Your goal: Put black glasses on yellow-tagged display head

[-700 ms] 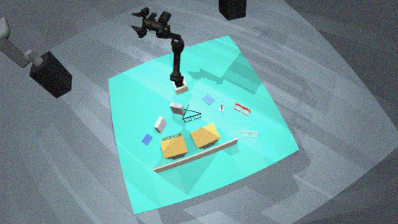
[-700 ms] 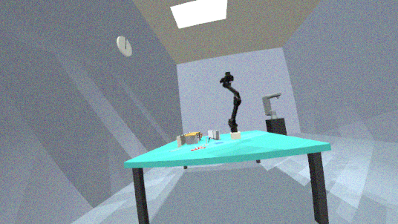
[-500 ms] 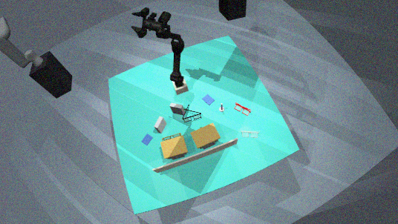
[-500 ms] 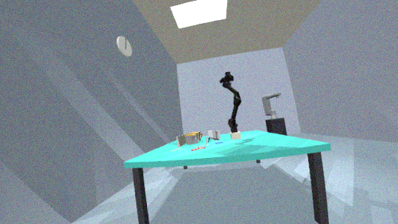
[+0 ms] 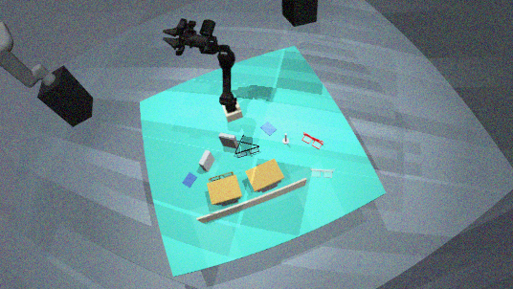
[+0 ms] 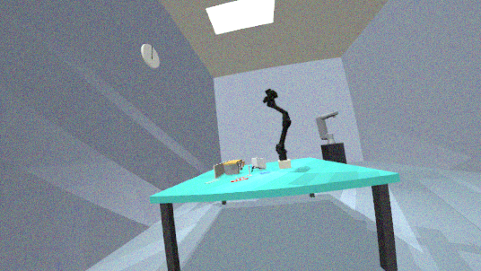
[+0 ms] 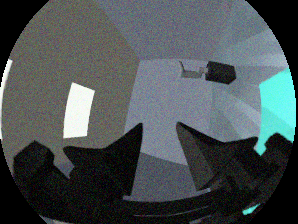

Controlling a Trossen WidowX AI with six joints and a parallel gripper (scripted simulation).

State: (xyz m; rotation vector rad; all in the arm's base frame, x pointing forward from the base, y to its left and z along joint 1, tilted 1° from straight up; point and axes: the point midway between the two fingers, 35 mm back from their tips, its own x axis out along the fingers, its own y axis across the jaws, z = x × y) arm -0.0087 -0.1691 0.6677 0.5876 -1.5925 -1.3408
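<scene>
Now: the black glasses 260 mm ahead of my gripper tip, 180 mm to the left of it and 740 mm below it. Also, from my gripper tip: long bar (610 mm ahead, 100 mm to the left, 700 mm below); then white peg (330 mm ahead, 410 mm to the left, 730 mm below).
</scene>
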